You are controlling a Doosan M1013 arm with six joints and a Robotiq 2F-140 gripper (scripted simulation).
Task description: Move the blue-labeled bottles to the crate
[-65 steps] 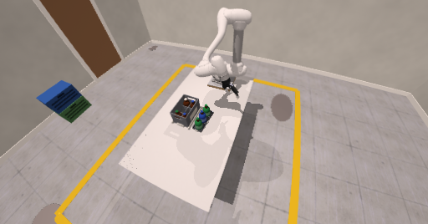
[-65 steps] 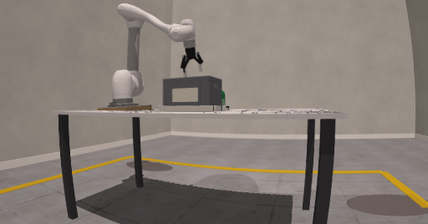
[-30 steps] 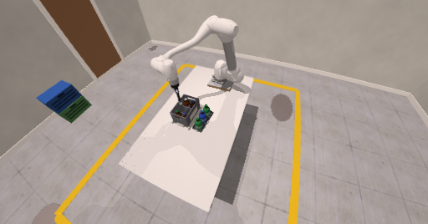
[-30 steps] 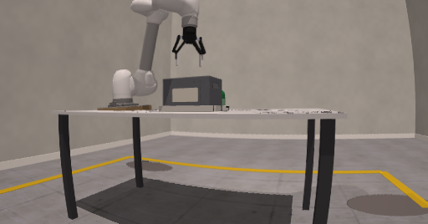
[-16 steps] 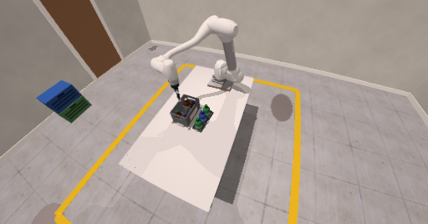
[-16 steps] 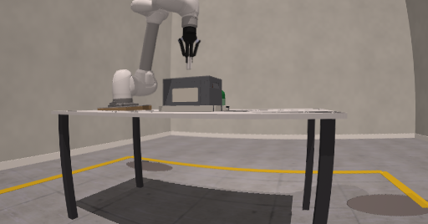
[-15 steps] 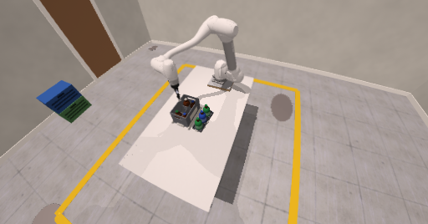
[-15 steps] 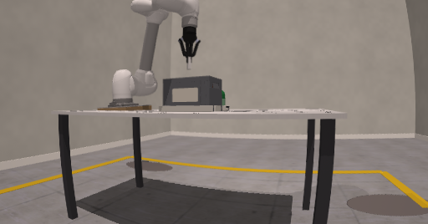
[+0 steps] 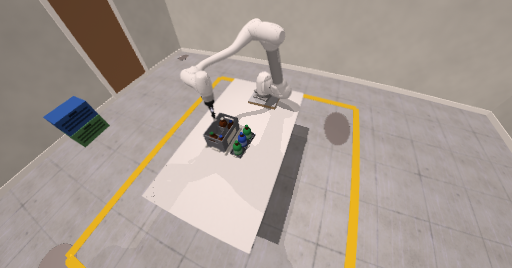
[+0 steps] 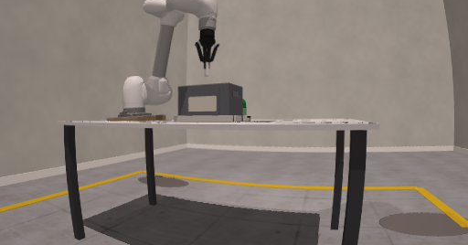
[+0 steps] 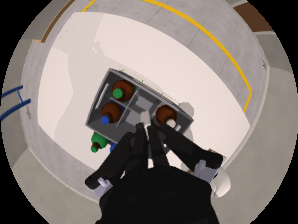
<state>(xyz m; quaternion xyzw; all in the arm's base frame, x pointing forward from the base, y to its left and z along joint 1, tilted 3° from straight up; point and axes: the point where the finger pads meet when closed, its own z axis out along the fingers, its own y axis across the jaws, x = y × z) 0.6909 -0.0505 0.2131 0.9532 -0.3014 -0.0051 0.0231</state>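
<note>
My hand is 5 cm past the blue-labeled bottle, 23 cm to the right of it and 17 cm above it. Also, from my hand: grey crate 1 cm behind, 4 cm to the left, 17 cm below; tray 5 cm behind, 23 cm to the left, 24 cm below; green bottle 4 cm ahead, 24 cm to the left, 17 cm below.
</note>
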